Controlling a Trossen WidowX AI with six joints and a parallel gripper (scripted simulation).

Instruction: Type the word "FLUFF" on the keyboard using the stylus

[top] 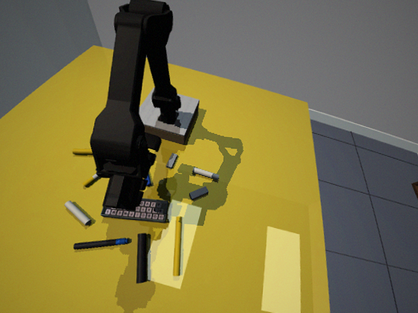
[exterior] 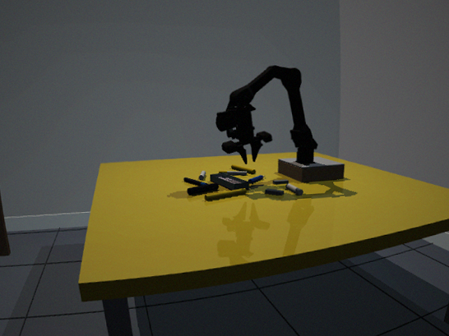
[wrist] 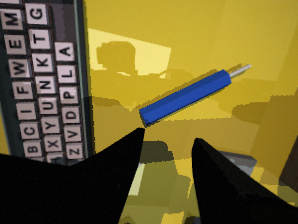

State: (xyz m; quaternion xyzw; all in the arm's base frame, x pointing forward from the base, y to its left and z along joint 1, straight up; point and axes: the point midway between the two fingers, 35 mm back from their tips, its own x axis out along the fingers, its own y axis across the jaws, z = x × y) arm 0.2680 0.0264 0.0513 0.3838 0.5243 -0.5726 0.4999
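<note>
My gripper tip is now 7 cm above the dark blue stylus, 6 cm past it and 4 cm to the left of it. Round my gripper tip: grey block: 11 cm behind, 7 cm below, 5 cm to the left; then thin grey tip: 8 cm behind, 7 cm below, 6 cm to the right; then black cylinder: 20 cm ahead, 8 cm to the left, 7 cm below.
</note>
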